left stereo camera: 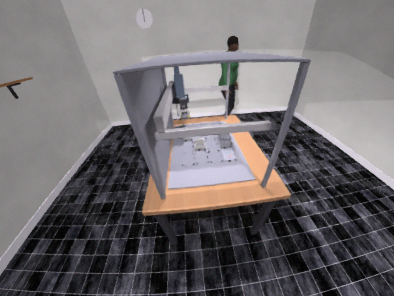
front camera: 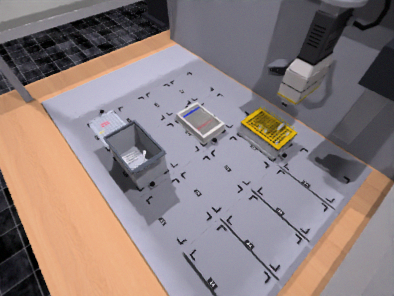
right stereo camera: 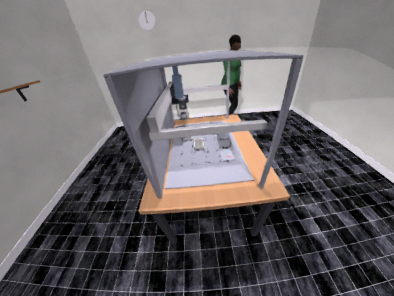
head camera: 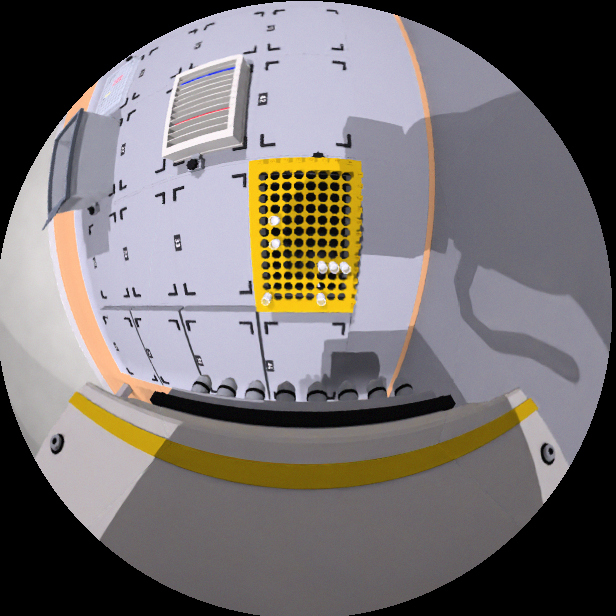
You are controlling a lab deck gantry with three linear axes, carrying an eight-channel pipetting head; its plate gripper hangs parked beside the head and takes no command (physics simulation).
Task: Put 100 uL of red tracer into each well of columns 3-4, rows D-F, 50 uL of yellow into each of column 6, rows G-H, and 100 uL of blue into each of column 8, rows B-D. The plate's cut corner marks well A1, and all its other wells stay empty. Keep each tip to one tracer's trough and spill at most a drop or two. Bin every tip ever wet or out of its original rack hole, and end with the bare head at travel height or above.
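Observation:
The pipetting head (front camera: 307, 80) (left stereo camera: 182, 107) hangs high at the back right. Its row of nozzles (head camera: 285, 392) shows no tips in the head view. The yellow tip rack (front camera: 257, 145) (head camera: 255, 229) holds several scattered white tips. The trough block (front camera: 202, 137) (head camera: 201, 145) shows a blue and a red line; no yellow is visible in it. The well plate (front camera: 107, 125) (head camera: 114, 89) (right stereo camera: 226, 155) shows red and yellow spots, too small to place by well; no blue shows. The grey bin (front camera: 150, 172) (head camera: 91, 160) holds white tips. The parked gripper's fingers are not clearly visible.
The bin stands close beside the plate at the deck's left. The trough block lies between bin and rack. Dark rails (front camera: 250, 245) mark the near deck positions. The enclosure's corner post (left stereo camera: 287, 120) (right stereo camera: 282, 120) stands at the right. A person in green (left stereo camera: 230, 75) (right stereo camera: 232, 72) is behind the enclosure.

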